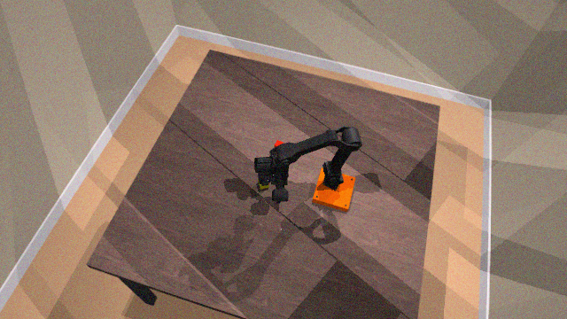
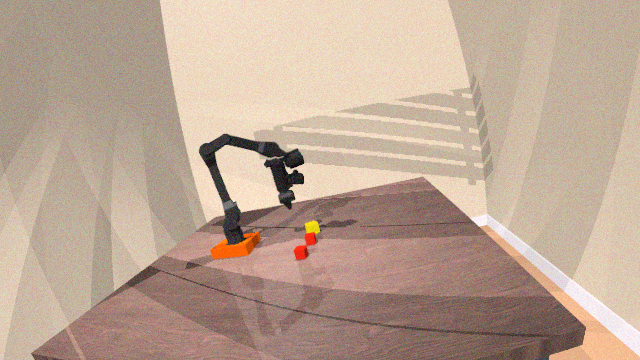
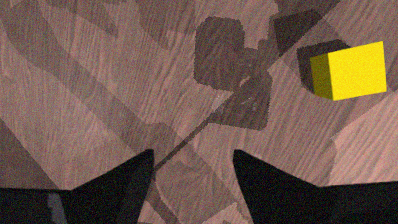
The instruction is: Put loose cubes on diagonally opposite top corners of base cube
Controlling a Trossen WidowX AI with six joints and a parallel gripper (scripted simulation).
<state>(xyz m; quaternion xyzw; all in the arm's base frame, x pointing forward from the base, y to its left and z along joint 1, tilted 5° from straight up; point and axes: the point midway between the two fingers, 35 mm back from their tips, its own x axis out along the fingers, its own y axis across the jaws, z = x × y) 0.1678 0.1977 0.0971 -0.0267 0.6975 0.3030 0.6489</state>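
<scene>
Right now the yellow cube is 110 mm ahead of my gripper tip, 80 mm to the right of it and 80 mm below it.
</scene>
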